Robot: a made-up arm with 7 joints.
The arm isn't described. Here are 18 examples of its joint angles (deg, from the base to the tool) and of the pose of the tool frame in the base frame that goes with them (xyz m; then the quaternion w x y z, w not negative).
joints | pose
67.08 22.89 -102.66 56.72 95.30 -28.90 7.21 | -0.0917 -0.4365 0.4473 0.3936 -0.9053 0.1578 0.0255
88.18 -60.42 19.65 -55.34 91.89 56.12 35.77 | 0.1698 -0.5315 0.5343 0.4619 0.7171 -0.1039 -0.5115
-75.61 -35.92 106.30 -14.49 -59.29 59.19 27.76 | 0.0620 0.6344 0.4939 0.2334 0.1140 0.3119 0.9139
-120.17 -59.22 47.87 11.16 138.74 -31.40 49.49 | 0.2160 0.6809 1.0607 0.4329 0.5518 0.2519 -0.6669
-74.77 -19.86 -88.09 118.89 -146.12 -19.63 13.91 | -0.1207 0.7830 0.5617 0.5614 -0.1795 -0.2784 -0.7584
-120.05 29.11 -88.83 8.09 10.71 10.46 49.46 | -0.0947 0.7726 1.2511 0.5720 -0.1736 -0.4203 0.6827
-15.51 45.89 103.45 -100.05 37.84 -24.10 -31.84 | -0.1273 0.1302 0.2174 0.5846 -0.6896 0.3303 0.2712
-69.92 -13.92 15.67 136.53 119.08 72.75 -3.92 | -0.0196 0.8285 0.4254 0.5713 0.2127 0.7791 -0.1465
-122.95 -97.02 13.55 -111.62 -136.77 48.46 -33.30 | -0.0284 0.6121 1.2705 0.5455 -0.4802 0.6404 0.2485
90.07 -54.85 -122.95 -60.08 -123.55 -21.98 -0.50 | -0.1489 -0.4363 0.8606 0.8005 -0.3915 0.3796 -0.2487
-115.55 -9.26 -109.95 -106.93 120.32 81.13 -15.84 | -0.2855 0.6929 0.9768 0.5065 0.0055 0.8257 0.2484
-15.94 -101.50 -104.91 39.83 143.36 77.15 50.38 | -0.0363 0.3771 0.0268 0.0285 0.6791 0.4478 -0.5809
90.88 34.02 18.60 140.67 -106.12 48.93 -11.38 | -0.0553 -0.4455 0.8075 0.8669 -0.0791 -0.0818 0.4853
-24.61 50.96 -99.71 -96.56 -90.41 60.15 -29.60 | -0.0903 0.5762 0.3029 0.5024 0.6341 -0.3336 -0.4839
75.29 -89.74 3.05 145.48 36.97 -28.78 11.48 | 0.0601 -0.4618 0.5574 0.2749 -0.8137 0.1220 -0.4974
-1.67 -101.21 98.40 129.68 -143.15 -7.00 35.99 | 0.1408 0.3528 0.1621 0.3151 0.1449 0.0004 0.9379
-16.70 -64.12 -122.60 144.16 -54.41 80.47 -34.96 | -0.0371 0.2900 0.2155 0.0732 -0.2947 -0.9342 -0.1873
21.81 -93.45 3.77 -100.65 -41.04 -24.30 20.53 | -0.0402 0.0993 0.0008 0.6627 0.4618 0.4649 -0.3626
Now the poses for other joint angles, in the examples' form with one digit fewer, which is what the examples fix.
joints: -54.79 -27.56 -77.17 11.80 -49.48 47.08 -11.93
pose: -0.070 0.760 0.386 0.536 0.366 -0.248 -0.720
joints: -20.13 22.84 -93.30 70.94 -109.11 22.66 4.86
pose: -0.125 0.442 0.166 0.552 -0.429 -0.361 -0.617
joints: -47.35 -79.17 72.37 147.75 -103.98 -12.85 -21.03
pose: 0.172 0.727 0.419 0.384 0.822 -0.216 0.361
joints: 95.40 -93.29 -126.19 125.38 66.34 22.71 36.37
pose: 0.127 -0.462 0.861 0.762 0.593 -0.184 -0.185
